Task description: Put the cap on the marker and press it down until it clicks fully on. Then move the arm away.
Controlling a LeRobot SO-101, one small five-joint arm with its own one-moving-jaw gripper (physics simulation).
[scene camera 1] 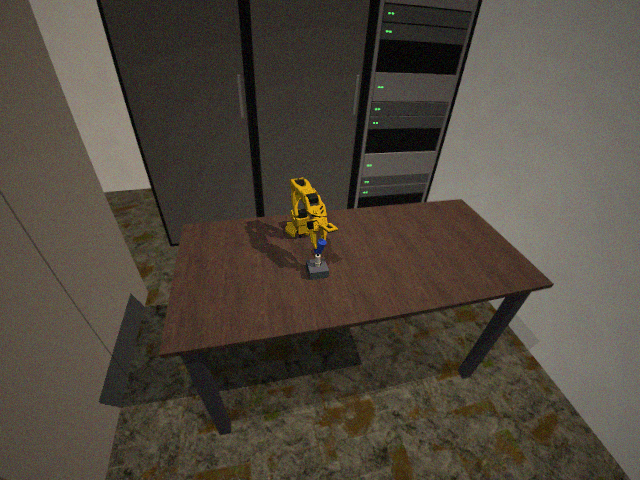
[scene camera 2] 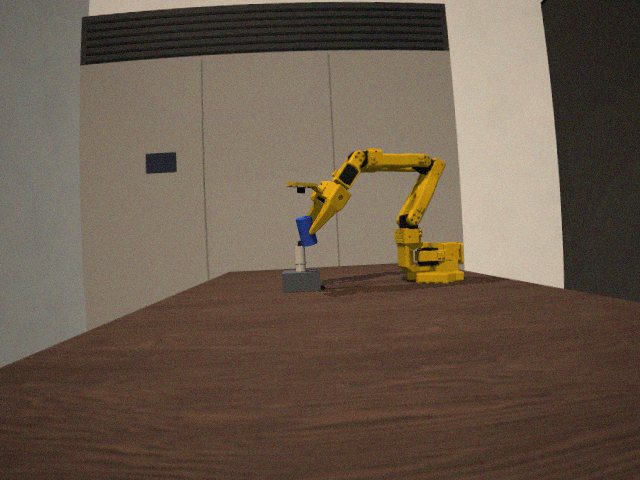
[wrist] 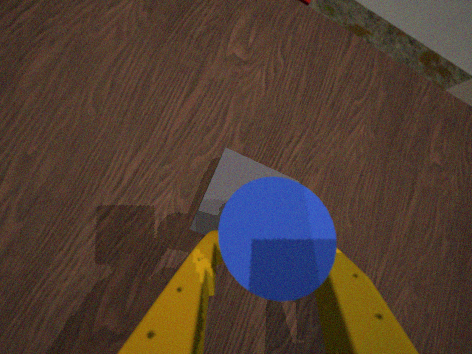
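Pixels of known places: end effector, tool point: [scene camera 1: 322,245] [scene camera 2: 310,232] [wrist: 222,242]; arm's base, origin of the base link: [scene camera 1: 299,232] [scene camera 2: 424,280].
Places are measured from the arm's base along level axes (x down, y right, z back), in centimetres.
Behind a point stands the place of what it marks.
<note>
The blue cap [scene camera 1: 321,244] {x -12.8, y -3.0, z -24.2 cm} [scene camera 2: 306,230] {x -10.7, y -4.5, z -22.7 cm} [wrist: 277,239] {x -13.0, y -3.5, z -22.9 cm} is held between the two jaws of my gripper [scene camera 1: 318,246] {x -10.3, y -4.2, z -21.9 cm} [scene camera 2: 311,231] [wrist: 276,250], which is shut on it. In scene camera 2 the cap is tilted, its top leaning left and its lower end to the right. The white marker [scene camera 1: 317,259] {x -6.9, y -1.8, z -24.9 cm} [scene camera 2: 300,258] {x -5.7, y -3.0, z -24.0 cm} stands upright in a grey block [scene camera 1: 317,271] {x -3.3, y -1.4, z -27.0 cm} [scene camera 2: 301,282] {x -1.6, y -5.4, z -24.0 cm} [wrist: 233,175] {x -3.3, y -4.0, z -25.6 cm}. Its dark tip [scene camera 2: 299,243] {x -8.4, y -3.0, z -23.7 cm} shows at the left of the cap's lower end; whether they touch I cannot tell. In the wrist view the cap hides the marker.
The block stands on the brown wooden table [scene camera 1: 413,258] {x 0.0, y -40.5, z -23.8 cm} [scene camera 2: 361,372] {x 0.0, y -44.5, z -19.9 cm} [wrist: 125,100] {x 0.0, y -15.2, z -28.4 cm}, in front of the yellow arm's base [scene camera 2: 439,276] {x -1.2, y -5.2, z 0.9 cm}. A bit of a red thing [wrist: 306,1] shows at the top edge of the wrist view, by the table's edge.
</note>
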